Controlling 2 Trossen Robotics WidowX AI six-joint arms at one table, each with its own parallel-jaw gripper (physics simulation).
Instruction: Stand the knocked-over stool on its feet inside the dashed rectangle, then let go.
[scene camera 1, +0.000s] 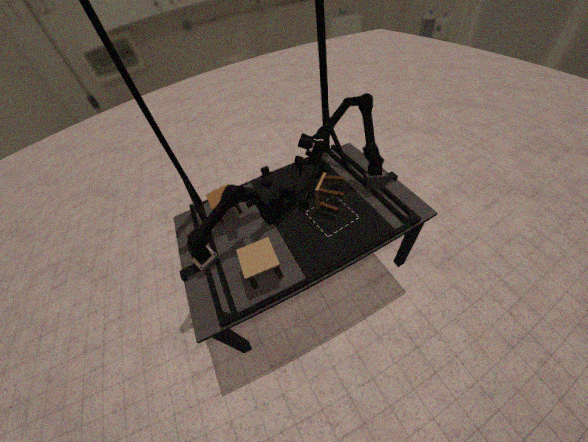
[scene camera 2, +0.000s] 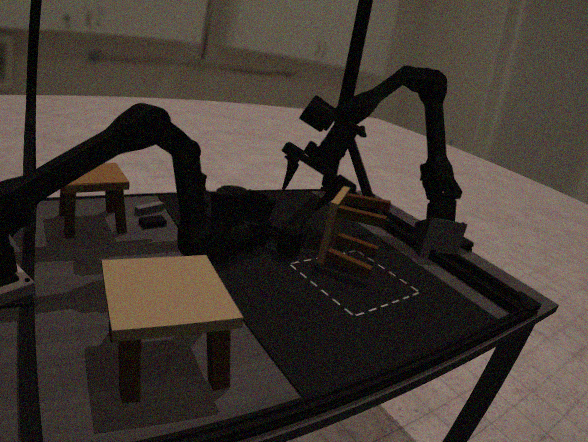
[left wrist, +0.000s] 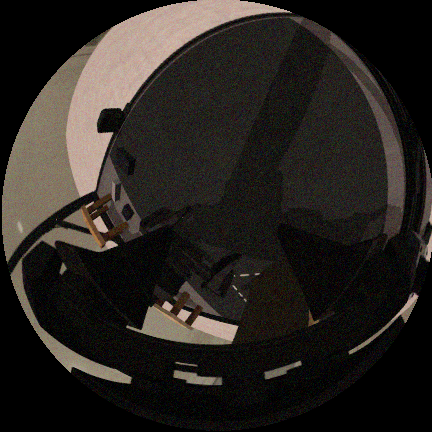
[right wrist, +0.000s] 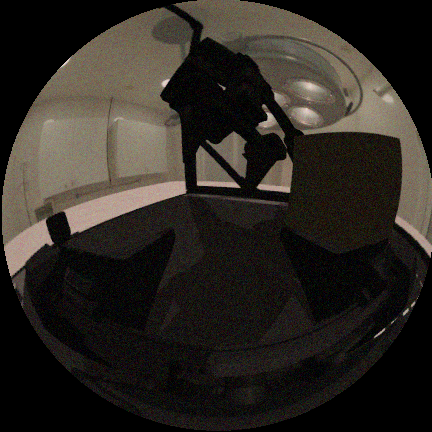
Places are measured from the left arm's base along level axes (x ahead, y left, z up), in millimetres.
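Pixels of known places: left gripper, fingertip midpoint: (scene camera 1: 307, 177) (scene camera 2: 299, 200) (left wrist: 225, 229) (right wrist: 224, 180); right gripper, fingertip midpoint: (scene camera 1: 303, 188) (scene camera 2: 285, 219) (left wrist: 214, 231) (right wrist: 228, 232); left arm's base, link origin: (scene camera 1: 375, 174) (scene camera 2: 441, 222); right arm's base, link origin: (scene camera 1: 203, 256).
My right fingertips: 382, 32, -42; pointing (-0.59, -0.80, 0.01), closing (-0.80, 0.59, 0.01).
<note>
For each thing: its top centre in the pictures, then the offset to it from my right fingertips, as dx, dy, dz. "spot": a spot on its surface instead.
- knocked-over stool, top centre: (left wrist: 289, 354) (right wrist: 353, 145) (scene camera 2: 363, 200) (scene camera 1: 330, 182) -143, +79, +99
- dashed rectangle, surface spot: (scene camera 2: 387, 304) (scene camera 1: 342, 227) spot: -192, +251, -33
- dark seat face, surface spot: (right wrist: 345, 190) spot: -87, +70, +41
- light-topped stool, top centre: (scene camera 2: 165, 287) (scene camera 1: 257, 256) (left wrist: 169, 317) +158, +465, +79
- upright stool, top centre: (scene camera 2: 91, 173) (left wrist: 90, 230) (scene camera 1: 220, 196) +418, +104, +75
The knocked-over stool (scene camera 1: 320, 188) (scene camera 2: 330, 232) lies on its side, seat upright and legs pointing right in scene camera 2. Its lower part overlaps the far-left side of the dashed rectangle (scene camera 1: 343, 226) (scene camera 2: 387, 303) (left wrist: 247, 275). The dark seat face (right wrist: 345, 190) shows beyond the right finger in the right wrist view. My left gripper (scene camera 2: 303, 196) (left wrist: 225, 229) is open and empty, above and behind the stool. My right gripper (scene camera 2: 306, 227) (right wrist: 228, 232) is open and empty, low on the seat side of the stool. Its fingertips are hard to make out in the dark scene cameras.
A light-topped stool (scene camera 1: 257, 257) (scene camera 2: 170, 292) stands upright at the near left. Another upright stool (scene camera 1: 217, 197) (scene camera 2: 102, 175) (left wrist: 94, 225) stands at the far left. Two small blocks (scene camera 2: 150, 207) lie near it. A dark post (scene camera 2: 357, 50) rises behind the left arm.
</note>
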